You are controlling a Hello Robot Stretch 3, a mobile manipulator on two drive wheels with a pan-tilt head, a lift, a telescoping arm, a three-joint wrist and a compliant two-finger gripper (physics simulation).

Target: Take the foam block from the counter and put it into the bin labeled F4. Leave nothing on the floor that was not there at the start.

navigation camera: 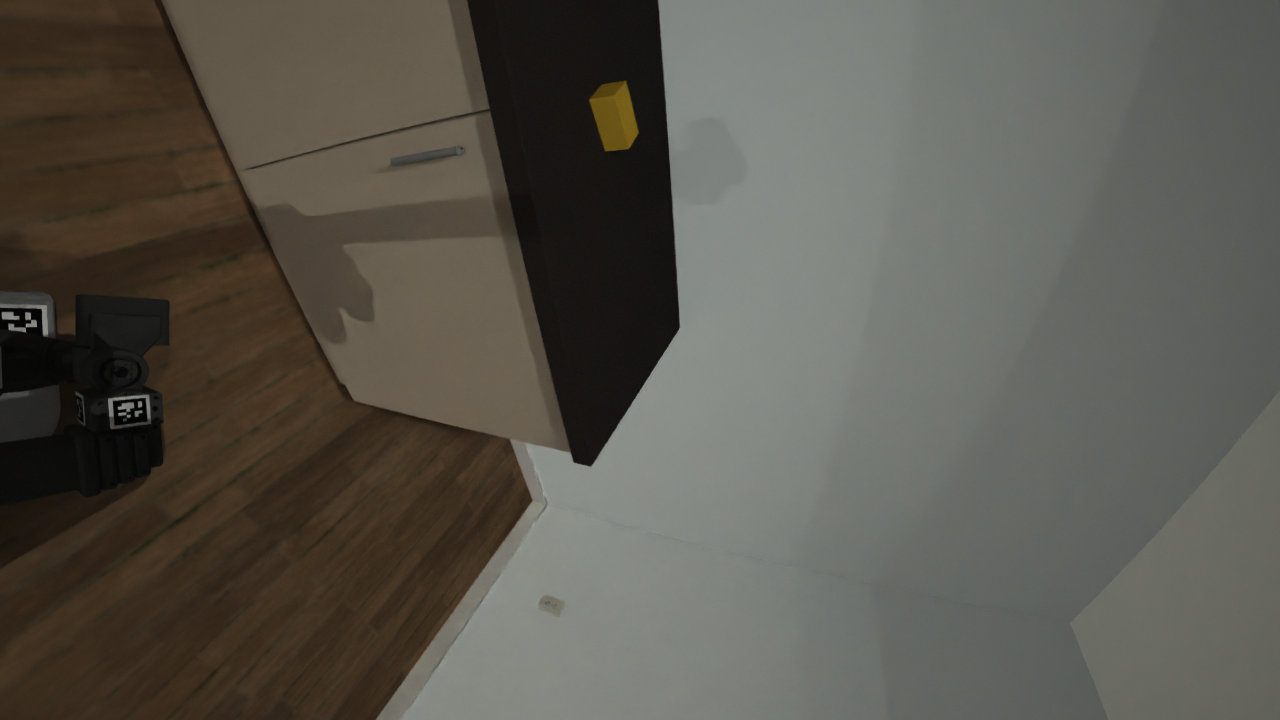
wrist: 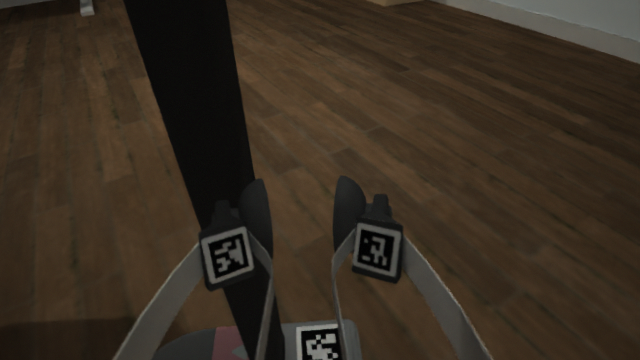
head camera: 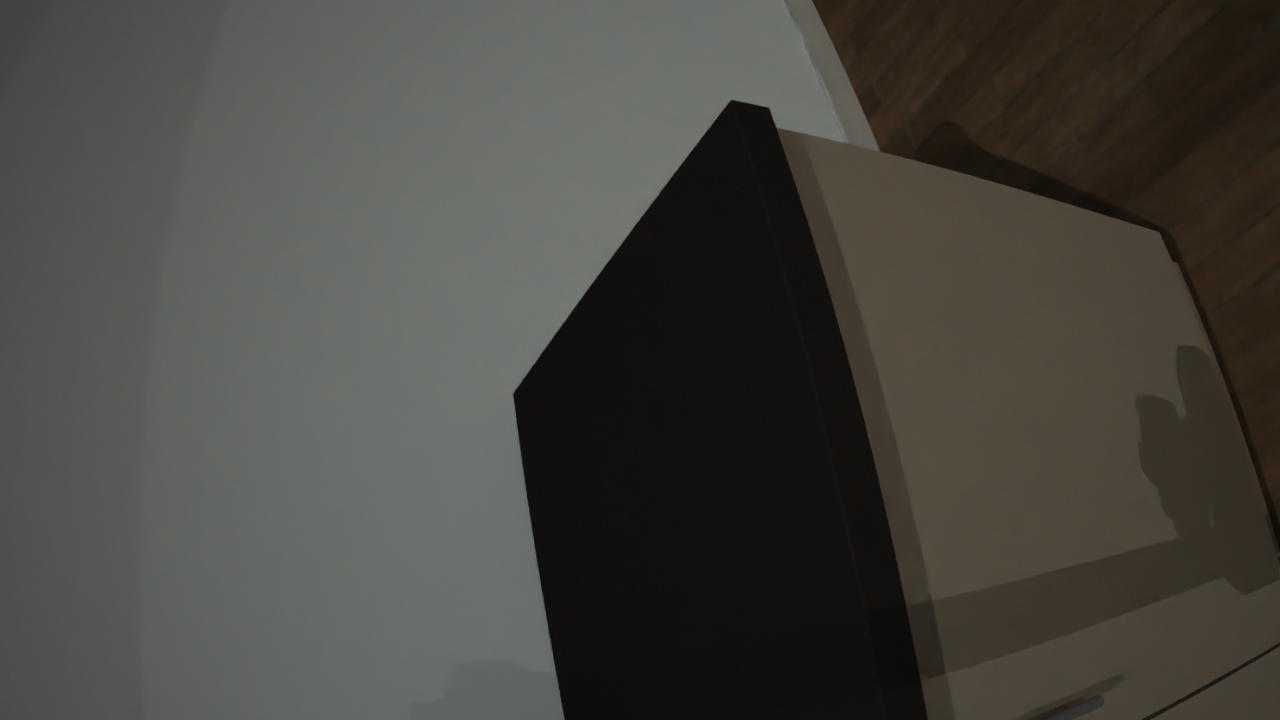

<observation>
I see my gripper (wrist: 302, 204), a yellow foam block (navigation camera: 611, 104) and a counter (head camera: 832, 426).
The counter also shows in the navigation camera view (navigation camera: 435, 188). The wrist view does not show the yellow foam block: it is out of frame. The head camera view misses the yellow foam block: it is out of frame.
</observation>
